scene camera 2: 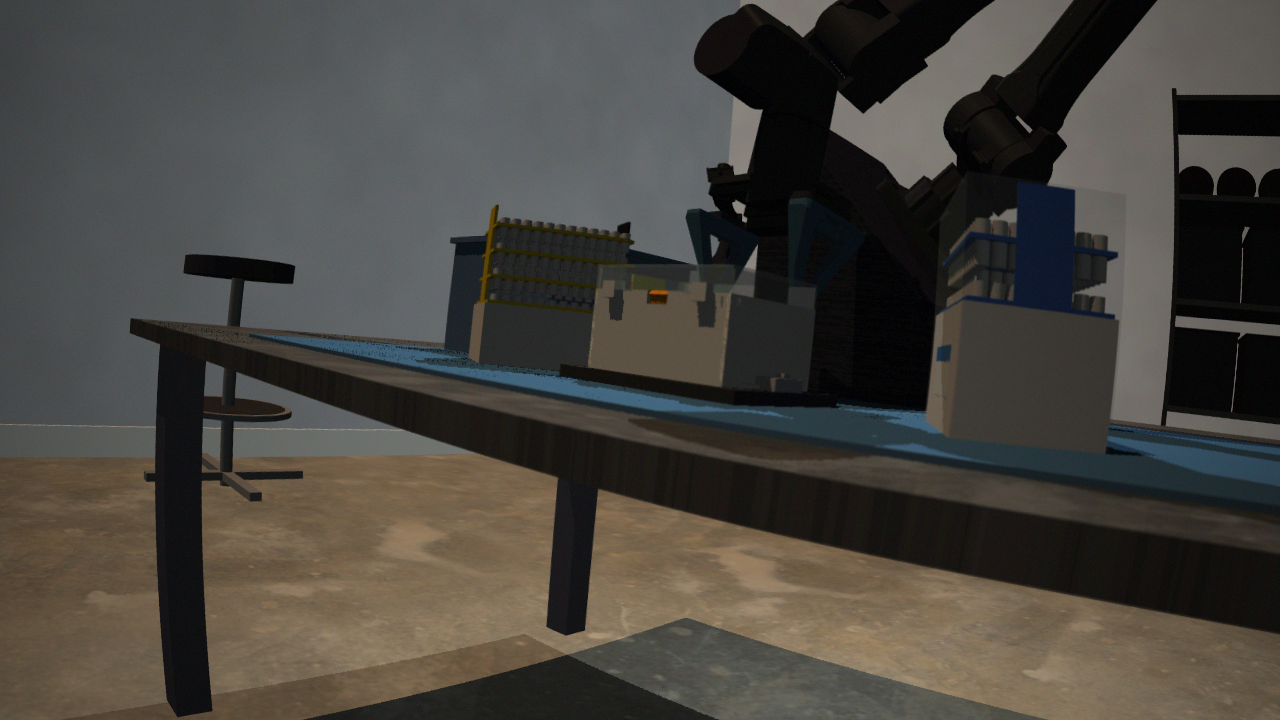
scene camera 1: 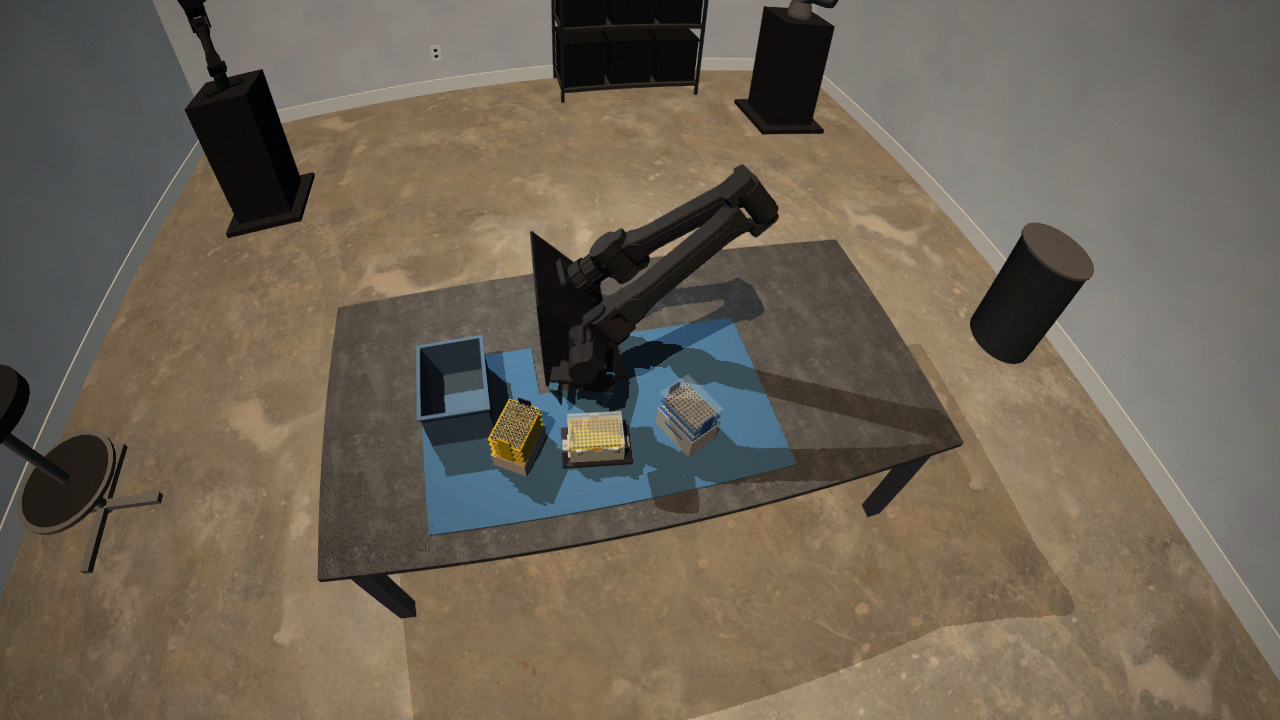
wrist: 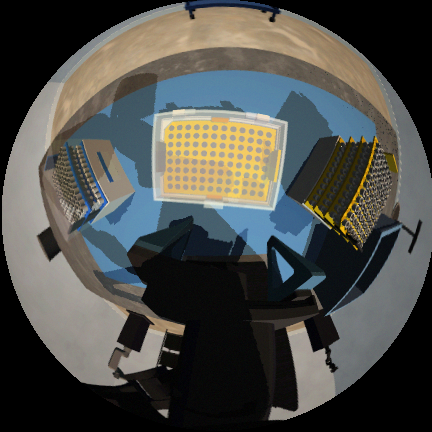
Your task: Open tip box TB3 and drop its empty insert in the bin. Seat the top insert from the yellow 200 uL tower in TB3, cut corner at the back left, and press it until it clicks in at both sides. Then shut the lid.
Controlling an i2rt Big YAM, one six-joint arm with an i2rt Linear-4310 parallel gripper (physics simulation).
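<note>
Tip box TB3 (scene camera 1: 597, 450) (scene camera 2: 657, 335) stands in a dark holder at the middle of the mat. Its clear lid (scene camera 2: 774, 284) (wrist: 156, 145) is shut, and a yellow insert (wrist: 215, 160) with rows of open holes shows through it. The yellow 200 uL tower (scene camera 1: 517, 434) (scene camera 2: 554, 261) (wrist: 345, 185) stands beside it, stacked with several inserts full of tips. The blue-grey bin (scene camera 1: 454, 416) (scene camera 2: 461, 300) stands behind the tower. My gripper (wrist: 232, 230) is open and empty, its two fingers spread behind TB3. In scene camera 1 the arm partly hides the fingers.
A blue tower (scene camera 1: 687, 419) (scene camera 2: 1024, 367) (wrist: 102, 170) under a clear cover stands on the other side of TB3. All three boxes stand on the blue mat (scene camera 1: 483, 510). The dark table (scene camera 1: 371, 537) extends past the mat, and the arm's base stands behind TB3.
</note>
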